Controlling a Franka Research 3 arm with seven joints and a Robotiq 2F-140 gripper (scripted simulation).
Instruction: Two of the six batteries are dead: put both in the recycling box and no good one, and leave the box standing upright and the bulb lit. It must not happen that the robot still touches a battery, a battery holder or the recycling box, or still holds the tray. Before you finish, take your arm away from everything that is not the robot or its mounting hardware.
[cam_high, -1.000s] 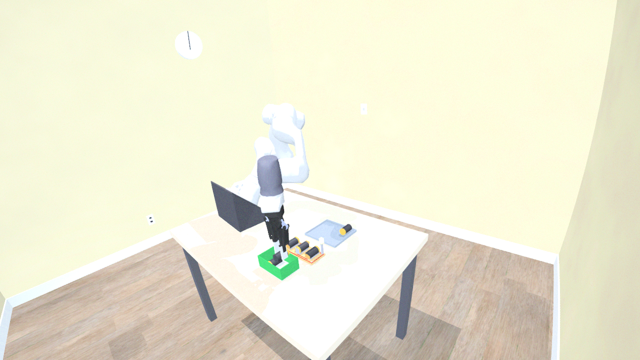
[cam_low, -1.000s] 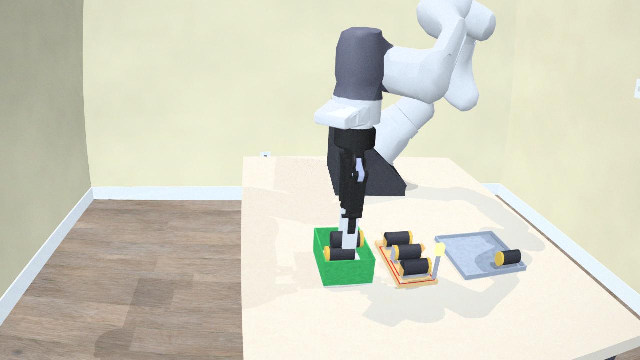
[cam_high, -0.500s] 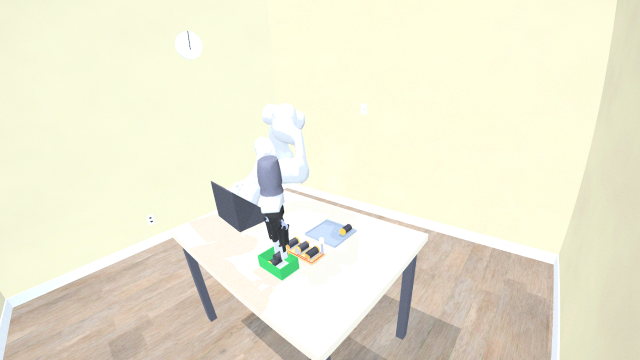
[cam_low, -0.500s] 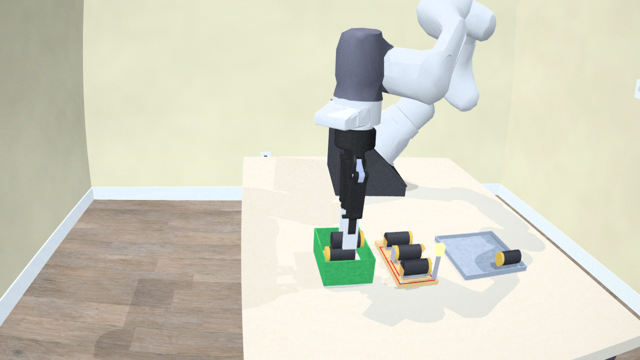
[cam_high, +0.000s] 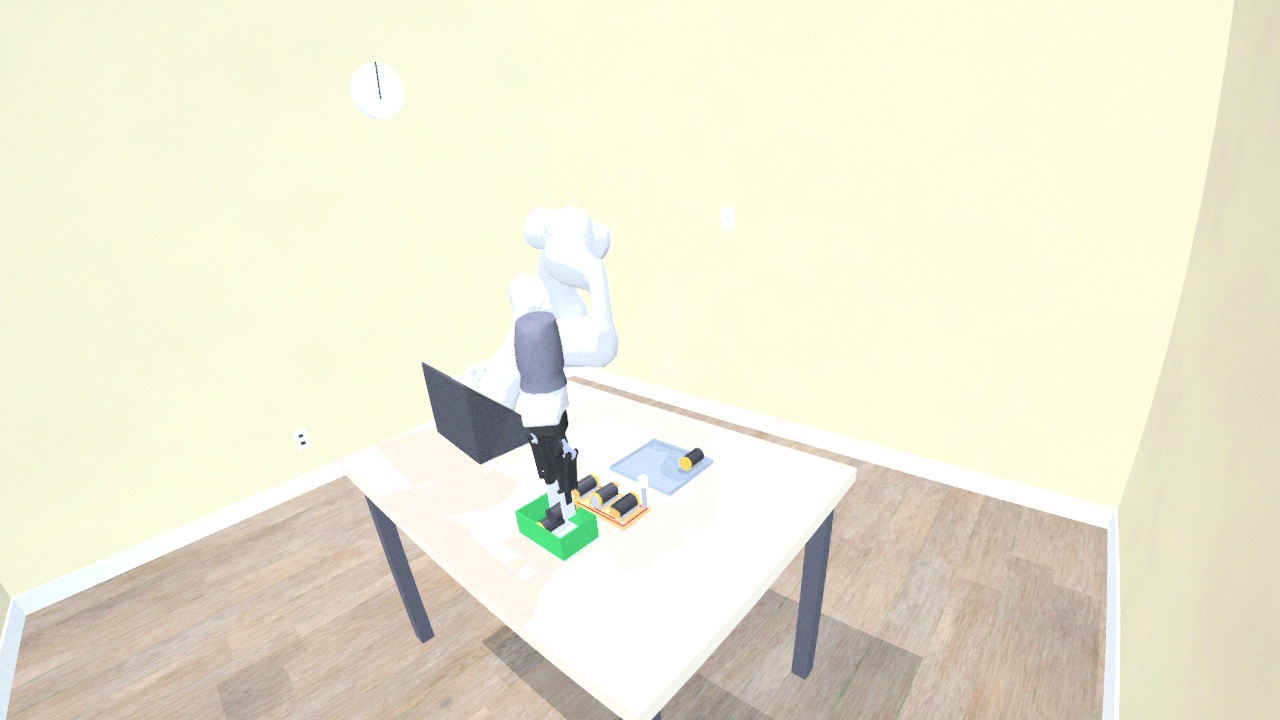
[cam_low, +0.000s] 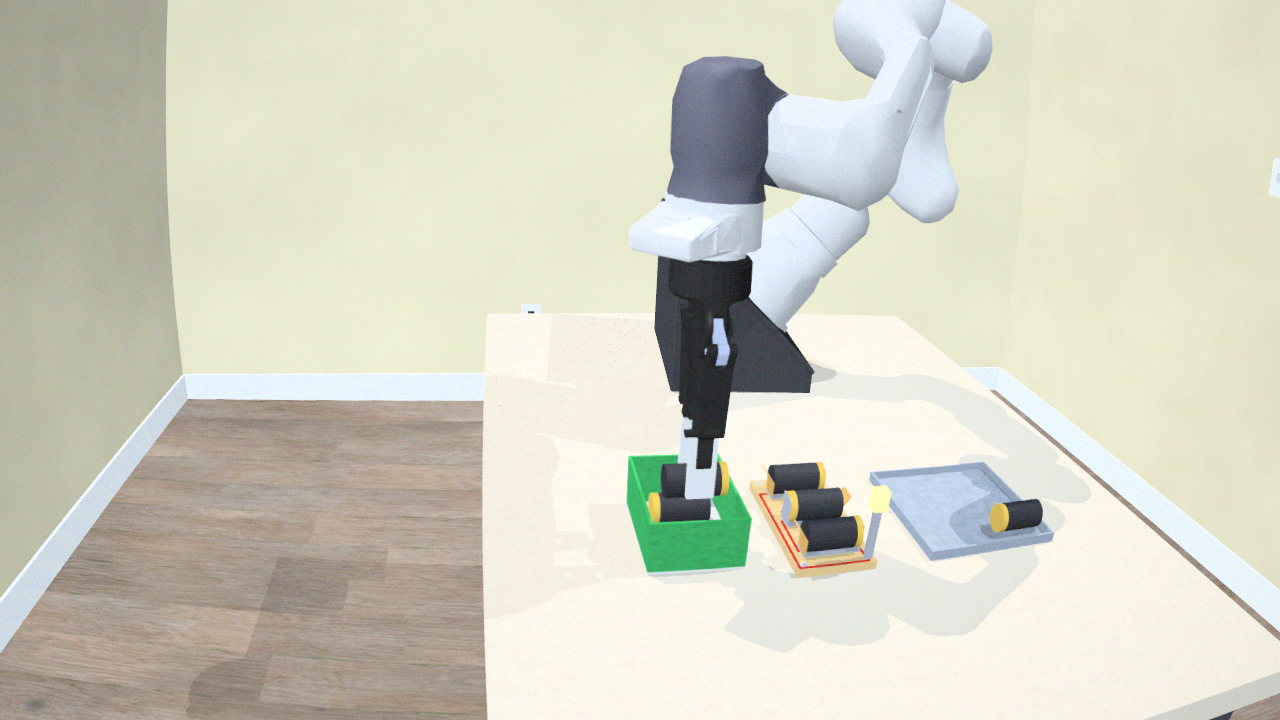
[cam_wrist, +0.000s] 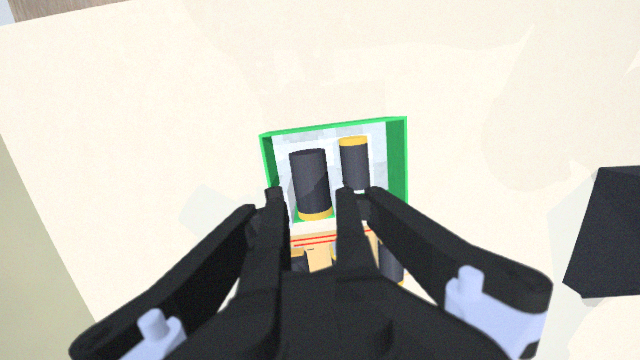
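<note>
Now: hand 30 mm past the green recycling box and 90 mm above it. From my hand the other things lie so: grey tray: 350 mm to the left, 100 mm below.
</note>
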